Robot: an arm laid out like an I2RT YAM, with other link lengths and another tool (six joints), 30 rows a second.
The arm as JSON. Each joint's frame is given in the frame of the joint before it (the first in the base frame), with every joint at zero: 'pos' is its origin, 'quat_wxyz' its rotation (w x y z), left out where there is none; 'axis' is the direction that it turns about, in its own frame. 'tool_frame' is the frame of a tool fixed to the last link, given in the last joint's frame.
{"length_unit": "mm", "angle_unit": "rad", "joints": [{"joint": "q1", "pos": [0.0, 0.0, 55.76], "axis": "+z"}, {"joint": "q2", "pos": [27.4, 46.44, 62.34], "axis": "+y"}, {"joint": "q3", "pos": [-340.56, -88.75, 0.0], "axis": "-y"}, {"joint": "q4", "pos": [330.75, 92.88, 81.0], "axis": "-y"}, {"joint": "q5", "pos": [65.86, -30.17, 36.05], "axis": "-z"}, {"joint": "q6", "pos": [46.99, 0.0, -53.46], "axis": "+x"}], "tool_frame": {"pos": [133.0, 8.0, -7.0], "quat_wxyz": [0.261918, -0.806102, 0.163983, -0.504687]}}
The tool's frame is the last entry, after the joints.
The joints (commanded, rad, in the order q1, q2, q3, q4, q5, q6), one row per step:
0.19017 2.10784 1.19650 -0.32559 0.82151 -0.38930
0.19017 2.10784 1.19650 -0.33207 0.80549 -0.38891
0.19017 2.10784 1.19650 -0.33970 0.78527 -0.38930
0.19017 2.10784 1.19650 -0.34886 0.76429 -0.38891
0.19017 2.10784 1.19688 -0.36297 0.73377 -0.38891
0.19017 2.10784 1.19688 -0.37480 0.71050 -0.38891
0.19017 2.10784 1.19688 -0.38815 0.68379 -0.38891
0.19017 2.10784 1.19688 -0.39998 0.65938 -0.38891
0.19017 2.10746 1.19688 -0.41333 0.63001 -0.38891
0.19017 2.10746 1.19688 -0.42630 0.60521 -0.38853
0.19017 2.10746 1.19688 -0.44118 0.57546 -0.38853
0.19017 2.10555 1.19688 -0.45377 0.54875 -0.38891
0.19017 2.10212 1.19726 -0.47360 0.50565 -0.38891
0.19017 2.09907 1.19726 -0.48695 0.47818 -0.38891
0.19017 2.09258 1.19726 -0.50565 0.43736 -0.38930
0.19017 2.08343 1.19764 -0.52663 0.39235 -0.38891
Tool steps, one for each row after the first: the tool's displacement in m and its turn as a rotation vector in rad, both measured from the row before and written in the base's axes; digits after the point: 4 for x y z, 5 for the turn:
-0.0009 0.0019 -0.0022 0.01379 0.00897 0.00495
-0.0012 0.0024 -0.0027 0.01725 0.01137 0.00669
-0.0015 0.0025 -0.0028 0.01799 0.01251 0.00624
-0.0023 0.0037 -0.0038 0.02600 0.01899 0.00913
-0.0022 0.0028 -0.0030 0.01965 0.01583 0.00668
-0.0026 0.0033 -0.0033 0.02270 0.01796 0.00734
-0.0024 0.0031 -0.0029 0.02089 0.01607 0.00641
-0.0028 0.0038 -0.0032 0.02547 0.01811 0.00736
-0.0029 0.0032 -0.0027 0.02132 0.01709 0.00560
-0.0034 0.0040 -0.0031 0.02566 0.02009 0.00668
-0.0027 0.0037 -0.0018 0.02351 0.01561 0.00598
-0.0043 0.0061 -0.0023 0.03845 0.02371 0.00858
-0.0030 0.0039 -0.0010 0.02456 0.01522 0.00511
-0.0040 0.0060 -0.0003 0.03707 0.01974 0.00749
-0.0043 0.0068 0.0010 0.04153 0.01949 0.00700

